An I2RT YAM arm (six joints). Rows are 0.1 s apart.
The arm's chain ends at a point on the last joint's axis. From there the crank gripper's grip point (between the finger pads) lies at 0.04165 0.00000 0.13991 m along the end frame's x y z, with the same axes.
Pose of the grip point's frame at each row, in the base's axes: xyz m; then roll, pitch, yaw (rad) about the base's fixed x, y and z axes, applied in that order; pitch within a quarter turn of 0, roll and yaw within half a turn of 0:
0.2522, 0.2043, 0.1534, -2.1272, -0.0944, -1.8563
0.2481, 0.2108, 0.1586, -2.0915, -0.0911, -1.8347
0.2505, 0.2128, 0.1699, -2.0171, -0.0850, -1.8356
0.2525, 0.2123, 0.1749, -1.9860, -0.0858, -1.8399
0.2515, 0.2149, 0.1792, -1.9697, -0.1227, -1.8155
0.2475, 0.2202, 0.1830, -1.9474, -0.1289, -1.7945
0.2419, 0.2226, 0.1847, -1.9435, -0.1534, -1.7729
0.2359, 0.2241, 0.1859, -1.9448, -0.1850, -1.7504
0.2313, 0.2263, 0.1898, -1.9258, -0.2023, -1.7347
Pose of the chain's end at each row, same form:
0.1518, 0.2842, 0.2230, -2.1272, -0.0944, -1.8563
0.1434, 0.2886, 0.2241, -2.0915, -0.0911, -1.8347
0.1409, 0.2908, 0.2265, -2.0171, -0.0850, -1.8356
0.1414, 0.2910, 0.2276, -1.9860, -0.0858, -1.8399
0.1380, 0.2927, 0.2280, -1.9697, -0.1227, -1.8155
0.1313, 0.2958, 0.2287, -1.9474, -0.1289, -1.7945
0.1241, 0.2967, 0.2287, -1.9435, -0.1534, -1.7729
0.1167, 0.2969, 0.2285, -1.9448, -0.1850, -1.7504
0.1101, 0.2976, 0.2291, -1.9258, -0.2023, -1.7347

